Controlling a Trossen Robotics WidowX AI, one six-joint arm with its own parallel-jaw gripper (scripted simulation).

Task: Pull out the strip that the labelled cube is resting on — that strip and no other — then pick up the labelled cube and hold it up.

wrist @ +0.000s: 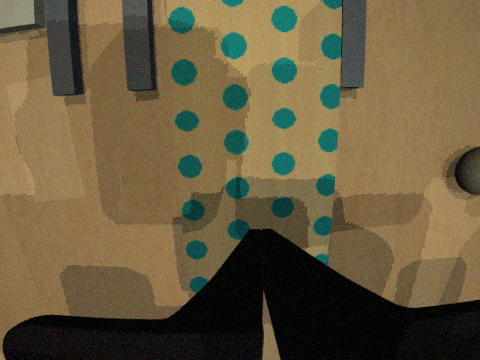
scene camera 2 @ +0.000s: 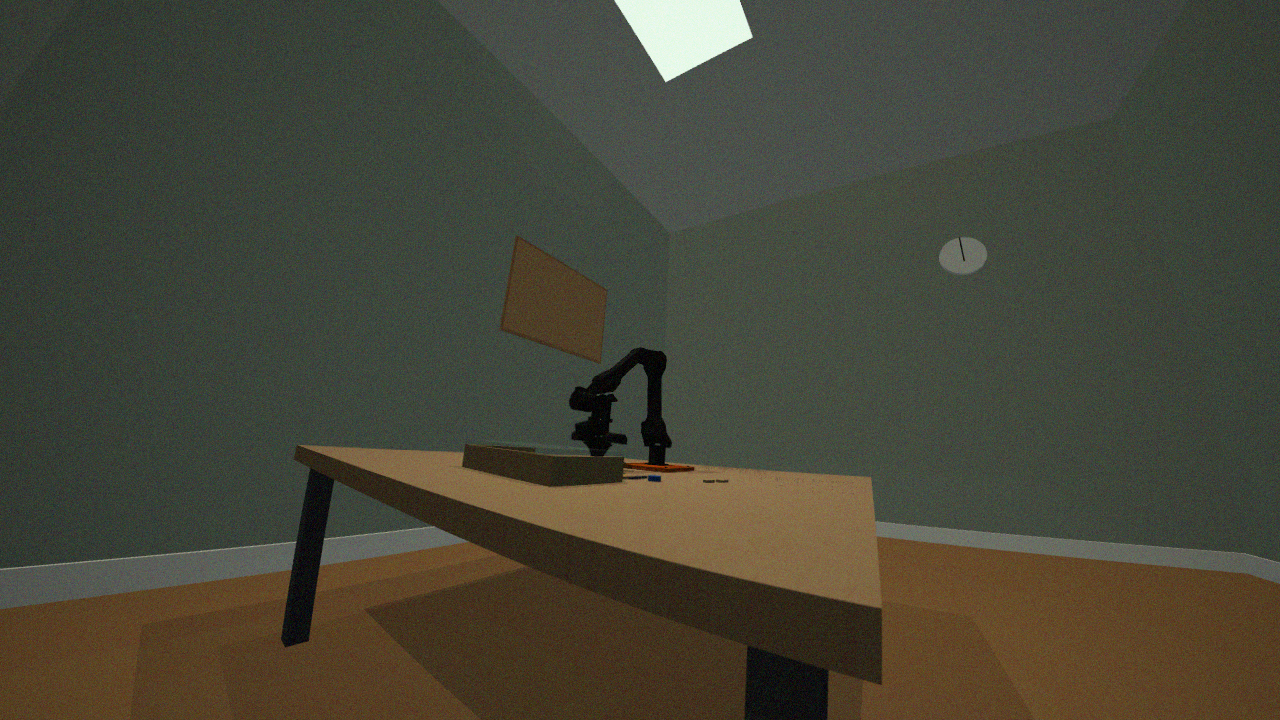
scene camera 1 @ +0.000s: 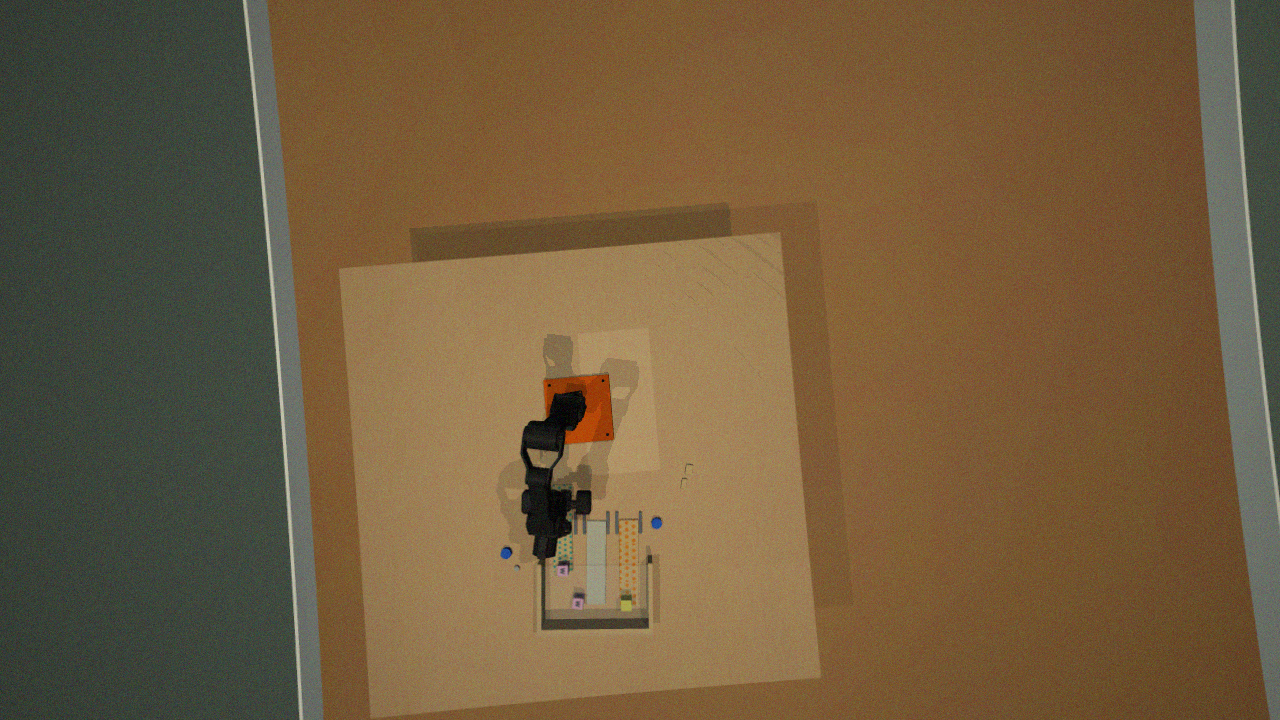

Labels:
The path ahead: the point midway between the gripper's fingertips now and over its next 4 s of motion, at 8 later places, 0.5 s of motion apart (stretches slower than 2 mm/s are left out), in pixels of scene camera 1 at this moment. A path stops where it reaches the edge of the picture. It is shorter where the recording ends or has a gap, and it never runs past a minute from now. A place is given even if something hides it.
My gripper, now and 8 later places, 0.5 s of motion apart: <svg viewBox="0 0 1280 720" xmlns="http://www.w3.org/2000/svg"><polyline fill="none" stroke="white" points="561,494 561,486 561,480 561,472 561,470 559,487 559,511 559,534 560,551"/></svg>

